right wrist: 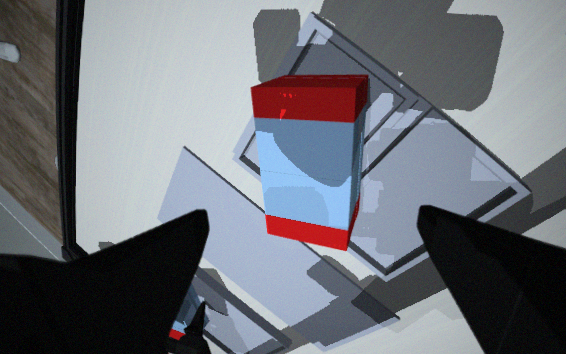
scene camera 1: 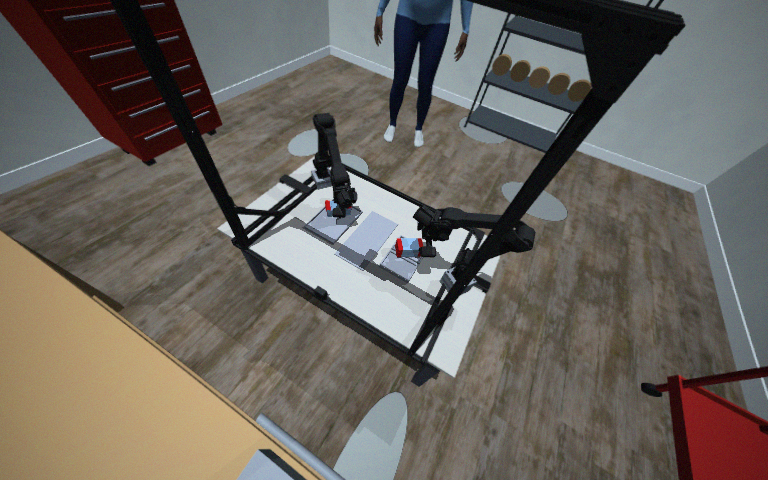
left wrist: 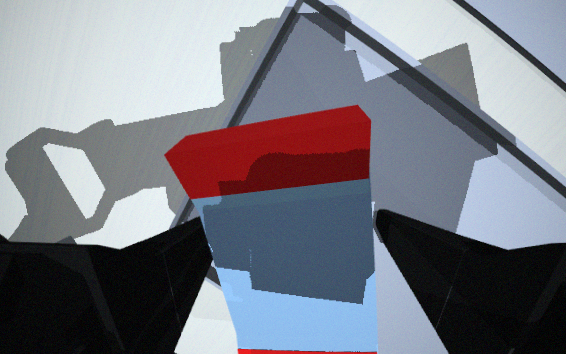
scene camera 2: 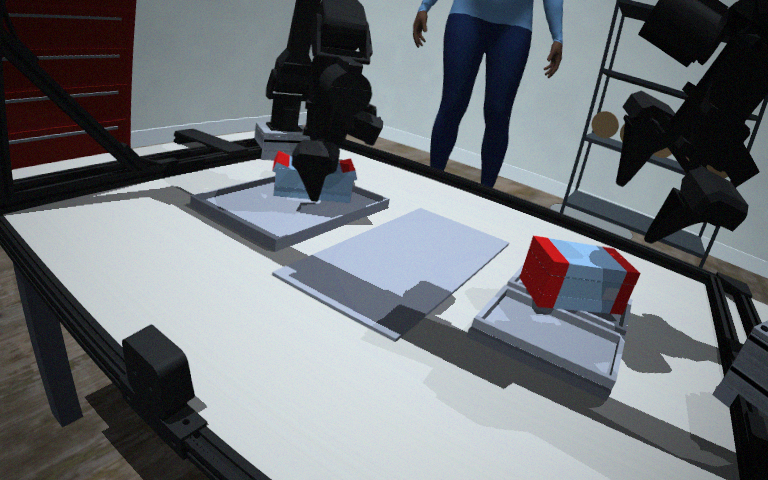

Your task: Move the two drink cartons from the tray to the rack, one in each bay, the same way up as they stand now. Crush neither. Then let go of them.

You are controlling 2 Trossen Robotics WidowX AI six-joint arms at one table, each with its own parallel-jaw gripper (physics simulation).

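Frame: origin at the left arm's base, x ahead, y left, z up, level; millimetres.
Seen in the pictures: left gripper, fingertip midpoint: (left wrist: 300, 216) (scene camera 2: 318, 187); right gripper, fingertip midpoint: (right wrist: 312, 218) (scene camera 1: 418, 240) (scene camera 2: 632, 211); left arm's base at its link origin: (scene camera 1: 322, 174) (scene camera 2: 283, 127).
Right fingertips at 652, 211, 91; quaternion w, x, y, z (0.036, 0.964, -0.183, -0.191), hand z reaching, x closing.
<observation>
Pixels of each thing's middle, then the offset from my right fingertips to it, as dx, dy, dz. "spot": a spot on its surface instead.
- rimmed tray at the middle of its body: (left wrist: 390, 258) (scene camera 2: 294, 201) (right wrist: 212, 313) (scene camera 1: 334, 219) -361, -257, -139
- two-bay rack at the middle of its body: (right wrist: 359, 168) (scene camera 2: 562, 315) (scene camera 1: 404, 257) -14, -38, -137
- small black block at a spot on its surface: (scene camera 2: 158, 362) (scene camera 1: 322, 293) spot: +29, -458, -93
One carton (scene camera 1: 327, 206) (scene camera 2: 283, 183) (left wrist: 300, 240), light blue with red ends, lies on its side in the rimmed tray (scene camera 1: 330, 230) (scene camera 2: 243, 212) (left wrist: 310, 75); its middle looks pinched in. My left gripper (scene camera 1: 338, 213) (scene camera 2: 315, 189) (left wrist: 300, 216) is open low over it, one finger at each side. The other carton (scene camera 1: 410, 246) (scene camera 2: 589, 271) (right wrist: 310, 165) lies on its side at the rear bay of the two-bay rack (scene camera 1: 399, 270) (scene camera 2: 555, 329) (right wrist: 415, 155). My right gripper (scene camera 1: 425, 244) (scene camera 2: 636, 210) (right wrist: 312, 218) is open above and behind it, holding nothing.
A flat grey-blue plate (scene camera 1: 370, 229) (scene camera 2: 419, 249) (right wrist: 240, 235) lies between tray and rack. Black frame posts rise at the table's sides. A small black block (scene camera 1: 321, 292) (scene camera 2: 158, 362) sits on the front rail. A person (scene camera 1: 420, 62) (scene camera 2: 487, 73) stands behind the table.
</observation>
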